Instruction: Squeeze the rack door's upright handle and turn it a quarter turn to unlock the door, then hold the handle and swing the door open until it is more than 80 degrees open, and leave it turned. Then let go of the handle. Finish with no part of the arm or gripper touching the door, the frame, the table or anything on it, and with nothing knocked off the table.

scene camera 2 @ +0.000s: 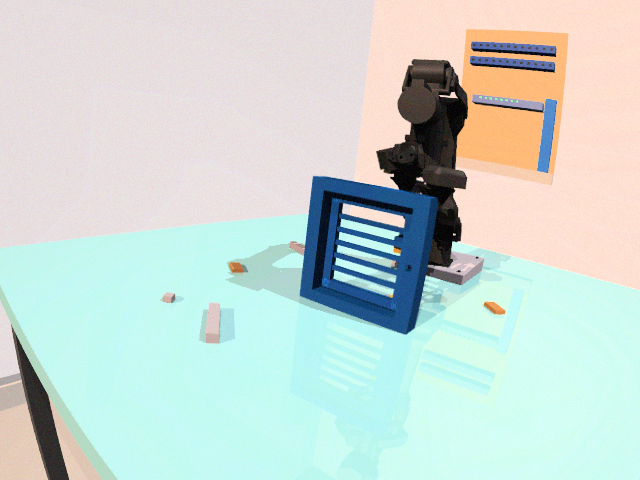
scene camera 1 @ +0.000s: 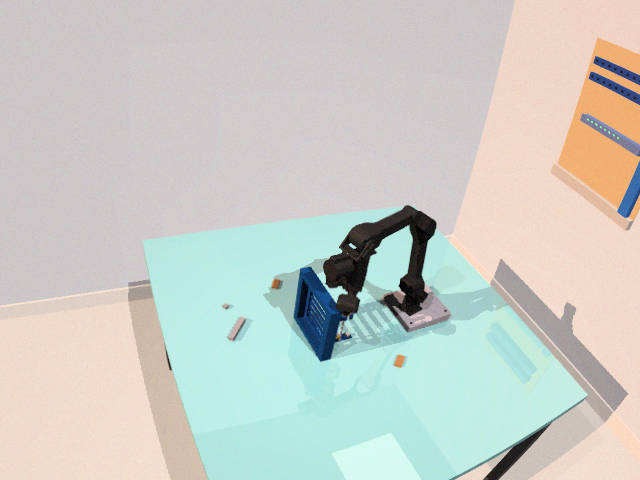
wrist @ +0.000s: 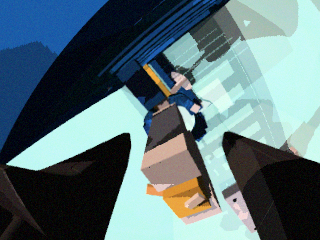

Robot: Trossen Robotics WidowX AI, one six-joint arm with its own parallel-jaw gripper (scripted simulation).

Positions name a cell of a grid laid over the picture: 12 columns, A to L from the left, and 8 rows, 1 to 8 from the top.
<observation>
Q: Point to a blue rack frame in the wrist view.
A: B2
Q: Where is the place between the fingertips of the gripper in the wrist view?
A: G5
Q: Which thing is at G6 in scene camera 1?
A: The gripper.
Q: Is the gripper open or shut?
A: Open.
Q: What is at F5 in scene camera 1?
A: A blue rack frame.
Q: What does the gripper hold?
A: Nothing.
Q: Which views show the gripper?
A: Scene camera 2, scene camera 1 and the wrist view: all of them.
</observation>
